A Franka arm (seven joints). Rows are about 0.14 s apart.
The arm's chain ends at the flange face. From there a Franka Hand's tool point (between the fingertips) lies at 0.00 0.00 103.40 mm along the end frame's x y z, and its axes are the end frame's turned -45 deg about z.
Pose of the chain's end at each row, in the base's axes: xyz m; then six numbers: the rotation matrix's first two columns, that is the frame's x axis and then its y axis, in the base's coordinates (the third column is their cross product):
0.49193, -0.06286, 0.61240, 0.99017, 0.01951, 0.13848, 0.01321, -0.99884, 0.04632
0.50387, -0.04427, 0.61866, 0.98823, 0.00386, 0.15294, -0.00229, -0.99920, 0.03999
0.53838, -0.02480, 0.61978, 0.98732, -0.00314, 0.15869, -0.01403, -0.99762, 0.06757
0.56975, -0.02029, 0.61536, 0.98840, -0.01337, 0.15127, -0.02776, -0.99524, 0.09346
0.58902, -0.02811, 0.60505, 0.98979, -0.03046, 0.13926, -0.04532, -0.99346, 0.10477
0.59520, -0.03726, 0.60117, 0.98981, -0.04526, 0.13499, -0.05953, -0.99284, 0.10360
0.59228, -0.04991, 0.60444, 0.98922, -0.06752, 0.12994, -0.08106, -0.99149, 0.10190
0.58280, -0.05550, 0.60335, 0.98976, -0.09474, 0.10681, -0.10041, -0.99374, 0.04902
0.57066, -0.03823, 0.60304, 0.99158, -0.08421, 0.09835, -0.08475, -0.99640, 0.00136
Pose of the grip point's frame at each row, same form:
0.50633, -0.06741, 0.51011, 0.69082, 0.72008, 0.06517, 0.70950, -0.69249, 0.13067
0.51969, -0.04839, 0.51656, 0.70040, 0.70927, 0.07987, 0.69716, -0.70381, 0.13642
0.55473, -0.03193, 0.51793, 0.70806, 0.70320, 0.06443, 0.68822, -0.70764, 0.15999
0.58519, -0.03028, 0.51361, 0.71853, 0.69429, 0.04088, 0.67928, -0.71319, 0.17305
0.60300, -0.03949, 0.50323, 0.73193, 0.68094, 0.02439, 0.66784, -0.72402, 0.17256
0.60857, -0.04869, 0.49928, 0.74200, 0.67004, 0.02220, 0.65781, -0.73405, 0.16871
0.60489, -0.06142, 0.50246, 0.75680, 0.65335, 0.01983, 0.64217, -0.74883, 0.16394
0.59329, -0.06163, 0.50067, 0.77087, 0.63569, 0.04086, 0.62887, -0.76967, 0.11019
0.58078, -0.03923, 0.50014, 0.76108, 0.64502, 0.06858, 0.64123, -0.76411, 0.07051

